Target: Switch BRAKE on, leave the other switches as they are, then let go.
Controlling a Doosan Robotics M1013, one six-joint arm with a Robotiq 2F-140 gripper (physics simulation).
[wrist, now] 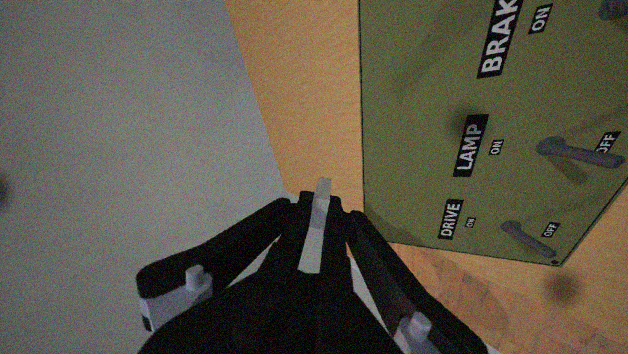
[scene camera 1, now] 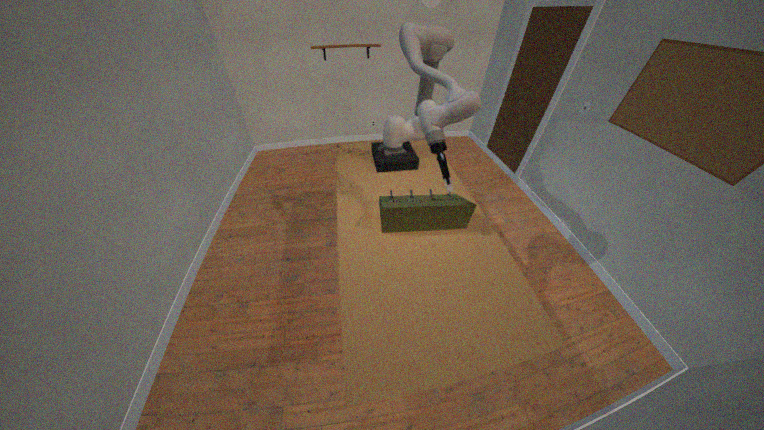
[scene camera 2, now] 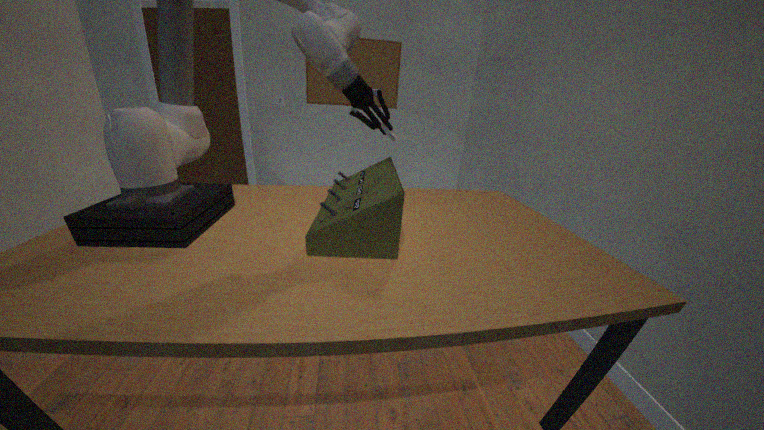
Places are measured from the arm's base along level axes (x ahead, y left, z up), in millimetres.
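Pixels of known places: gripper, fingertip midpoint: [wrist: 323,189] [scene camera 1: 450,191] [scene camera 2: 394,139]; arm's base, link origin: [scene camera 1: 392,149] [scene camera 2: 154,197].
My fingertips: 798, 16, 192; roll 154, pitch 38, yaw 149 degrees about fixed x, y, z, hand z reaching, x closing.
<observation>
For each thing: its middle in the pictures, then the offset to it from my fingertips, as dx, dy, dz. "pt": a spot on its surface instead. Level surfaces: height alone.
- green sloped switch box, body centre: [wrist: 482,89] [scene camera 2: 362,202] [scene camera 1: 423,209] -116, -56, -217
- BRAKE lever, surface spot: [wrist: 614,9] pt -198, -95, -181
- LAMP lever, body centre: [wrist: 580,154] -193, +22, -169
- DRIVE lever, body centre: [wrist: 529,240] -168, +140, -169
- table, surface height: dz -284
The green sloped switch box [scene camera 1: 425,216] [scene camera 2: 359,238] [wrist: 412,125] stands on the table. In the wrist view its BRAKE label [wrist: 500,40] is cut by the top edge. Part of the BRAKE lever [wrist: 614,9] shows at the top right corner; its tilt cannot be told there. The LAMP lever [wrist: 582,153] and DRIVE lever [wrist: 530,240] lean toward their OFF labels. In scene camera 2 several levers stick up from the slope, tilted alike. My gripper [scene camera 1: 449,187] [scene camera 2: 392,134] [wrist: 323,189] is shut and empty, above the box and apart from it.
The arm's black base [scene camera 1: 395,157] [scene camera 2: 155,216] stands on the table [scene camera 1: 427,299] [scene camera 2: 481,277] behind the box's lever side. A wall shelf [scene camera 1: 345,46], a door [scene camera 1: 539,80] and a brown board [scene camera 1: 695,106] [scene camera 2: 382,58] are on the walls.
</observation>
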